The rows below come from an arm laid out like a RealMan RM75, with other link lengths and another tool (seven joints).
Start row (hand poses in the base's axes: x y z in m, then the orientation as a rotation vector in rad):
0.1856, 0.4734, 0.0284, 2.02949, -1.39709, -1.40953
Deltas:
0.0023, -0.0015, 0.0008, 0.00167, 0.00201, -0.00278
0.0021, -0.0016, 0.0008, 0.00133, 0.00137, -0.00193
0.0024, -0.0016, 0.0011, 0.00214, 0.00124, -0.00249
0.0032, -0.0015, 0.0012, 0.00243, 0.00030, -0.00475
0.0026, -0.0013, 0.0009, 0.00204, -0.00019, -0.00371
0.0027, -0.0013, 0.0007, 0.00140, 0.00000, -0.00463
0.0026, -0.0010, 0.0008, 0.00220, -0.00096, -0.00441
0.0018, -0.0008, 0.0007, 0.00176, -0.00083, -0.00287
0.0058, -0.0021, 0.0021, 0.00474, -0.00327, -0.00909
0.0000, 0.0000, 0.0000, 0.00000, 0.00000, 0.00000
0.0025, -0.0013, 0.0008, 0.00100, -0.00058, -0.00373
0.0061, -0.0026, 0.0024, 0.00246, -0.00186, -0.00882
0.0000, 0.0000, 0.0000, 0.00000, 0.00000, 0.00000
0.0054, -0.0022, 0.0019, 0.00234, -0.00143, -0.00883
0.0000, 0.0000, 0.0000, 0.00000, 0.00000, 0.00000
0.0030, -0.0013, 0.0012, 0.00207, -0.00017, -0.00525
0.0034, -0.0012, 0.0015, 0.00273, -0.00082, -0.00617
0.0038, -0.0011, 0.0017, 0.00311, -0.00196, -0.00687
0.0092, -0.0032, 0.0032, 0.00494, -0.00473, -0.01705
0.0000, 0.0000, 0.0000, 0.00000, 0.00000, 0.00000
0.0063, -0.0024, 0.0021, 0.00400, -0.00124, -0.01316
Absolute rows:
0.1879, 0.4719, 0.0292, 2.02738, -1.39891, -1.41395
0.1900, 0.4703, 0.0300, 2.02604, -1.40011, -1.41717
0.1924, 0.4687, 0.0311, 2.02508, -1.40168, -1.42130
0.1956, 0.4672, 0.0323, 2.02427, -1.40623, -1.42588
0.1982, 0.4659, 0.0332, 2.02413, -1.40990, -1.42925
0.2009, 0.4646, 0.0339, 2.02301, -1.41488, -1.43252
0.2035, 0.4636, 0.0347, 2.02342, -1.41964, -1.43571
0.2053, 0.4628, 0.0354, 2.02408, -1.42268, -1.43794
0.2111, 0.4607, 0.0375, 2.02629, -1.43293, -1.44366
0.2111, 0.4607, 0.0375, 2.02629, -1.43293, -1.44366
0.2136, 0.4594, 0.0383, 2.02586, -1.43725, -1.44568
0.2197, 0.4568, 0.0407, 2.02536, -1.44764, -1.45015
0.2197, 0.4568, 0.0407, 2.02536, -1.44764, -1.45015
0.2251, 0.4546, 0.0426, 2.02431, -1.45794, -1.45484
0.2251, 0.4546, 0.0426, 2.02431, -1.45794, -1.45484
0.2281, 0.4533, 0.0438, 2.02337, -1.46350, -1.45886
0.2315, 0.4521, 0.0453, 2.02305, -1.47016, -1.46339
0.2353, 0.4510, 0.0470, 2.02379, -1.47796, -1.46767
0.2445, 0.4478, 0.0502, 2.02378, -1.49853, -1.47551
0.2445, 0.4478, 0.0502, 2.02378, -1.49853, -1.47551
0.2508, 0.4454, 0.0523, 2.02128, -1.51343, -1.48365

